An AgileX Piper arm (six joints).
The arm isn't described. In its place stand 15 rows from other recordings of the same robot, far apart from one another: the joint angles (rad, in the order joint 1, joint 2, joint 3, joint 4, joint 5, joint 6), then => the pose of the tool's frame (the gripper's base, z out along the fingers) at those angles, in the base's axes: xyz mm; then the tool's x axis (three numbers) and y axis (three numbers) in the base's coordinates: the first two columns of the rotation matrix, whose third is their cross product.
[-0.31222, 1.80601, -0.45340, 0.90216, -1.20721, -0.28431] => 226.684 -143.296 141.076 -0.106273 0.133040 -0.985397 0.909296 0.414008 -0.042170
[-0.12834, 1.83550, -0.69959, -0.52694, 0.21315, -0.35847] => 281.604 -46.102 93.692 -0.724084 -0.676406 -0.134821 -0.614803 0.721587 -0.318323
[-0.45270, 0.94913, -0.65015, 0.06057, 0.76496, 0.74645] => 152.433 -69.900 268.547 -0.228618 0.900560 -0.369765 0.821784 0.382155 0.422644
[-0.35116, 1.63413, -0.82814, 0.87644, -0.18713, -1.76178] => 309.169 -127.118 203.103 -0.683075 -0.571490 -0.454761 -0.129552 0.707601 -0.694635
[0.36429, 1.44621, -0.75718, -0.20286, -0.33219, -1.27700] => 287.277 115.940 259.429 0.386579 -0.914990 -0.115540 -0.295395 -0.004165 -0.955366
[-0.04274, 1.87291, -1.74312, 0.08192, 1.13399, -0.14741] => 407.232 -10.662 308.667 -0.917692 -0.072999 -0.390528 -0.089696 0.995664 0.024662
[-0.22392, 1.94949, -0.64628, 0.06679, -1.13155, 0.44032] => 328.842 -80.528 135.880 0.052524 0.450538 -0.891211 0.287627 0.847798 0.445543
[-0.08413, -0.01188, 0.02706, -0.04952, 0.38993, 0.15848] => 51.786 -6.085 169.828 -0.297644 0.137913 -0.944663 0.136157 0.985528 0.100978
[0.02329, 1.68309, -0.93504, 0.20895, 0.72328, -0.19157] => 298.793 19.457 174.360 -0.978021 -0.056395 -0.200736 -0.083235 0.988291 0.127882
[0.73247, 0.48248, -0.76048, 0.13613, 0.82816, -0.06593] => 49.914 57.127 358.262 -0.348203 -0.277794 -0.895313 -0.723070 0.687428 0.067922
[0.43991, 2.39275, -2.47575, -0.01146, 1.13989, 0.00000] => 478.142 224.000 276.067 -0.744154 -0.355542 -0.565531 -0.424074 0.905557 -0.011294
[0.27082, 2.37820, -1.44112, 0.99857, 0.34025, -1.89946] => 433.543 146.866 41.199 -0.182627 -0.848091 -0.497382 -0.900916 0.346926 -0.260752
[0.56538, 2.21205, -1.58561, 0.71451, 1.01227, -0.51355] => 342.567 277.234 141.524 -0.789162 -0.582020 -0.196152 -0.583575 0.610997 0.534904
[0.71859, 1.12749, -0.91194, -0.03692, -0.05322, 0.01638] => 192.581 168.664 377.544 -0.042996 -0.064819 -0.996970 -0.660816 0.750274 -0.020281
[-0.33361, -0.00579, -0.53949, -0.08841, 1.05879, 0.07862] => -12.403 -3.115 288.563 -0.375201 0.167187 -0.911741 0.406218 0.913776 0.000393
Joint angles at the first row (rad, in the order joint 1, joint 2, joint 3, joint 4, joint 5, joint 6):
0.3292 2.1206 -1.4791 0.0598 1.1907 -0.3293
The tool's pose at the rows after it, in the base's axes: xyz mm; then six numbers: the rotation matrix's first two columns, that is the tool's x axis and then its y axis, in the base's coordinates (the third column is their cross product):
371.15 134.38 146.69 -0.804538 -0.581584 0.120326 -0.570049 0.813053 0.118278
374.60 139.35 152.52 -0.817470 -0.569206 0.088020 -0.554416 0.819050 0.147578
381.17 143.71 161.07 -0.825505 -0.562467 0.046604 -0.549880 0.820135 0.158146
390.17 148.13 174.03 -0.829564 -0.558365 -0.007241 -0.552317 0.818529 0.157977
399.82 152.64 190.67 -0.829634 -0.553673 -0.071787 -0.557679 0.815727 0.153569
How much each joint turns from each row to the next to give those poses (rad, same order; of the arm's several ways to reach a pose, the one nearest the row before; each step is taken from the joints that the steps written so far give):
0.0000 0.0000 -0.0269 0.0252 0.0040 0.0025
0.0000 0.0000 -0.0252 0.0426 0.0024 0.0000
0.0000 0.0019 -0.0406 0.0237 0.0015 0.0000
0.0000 0.0016 -0.0580 0.0149 0.0044 0.0000
0.0000 0.0000 -0.0682 0.0134 0.0048 0.0000

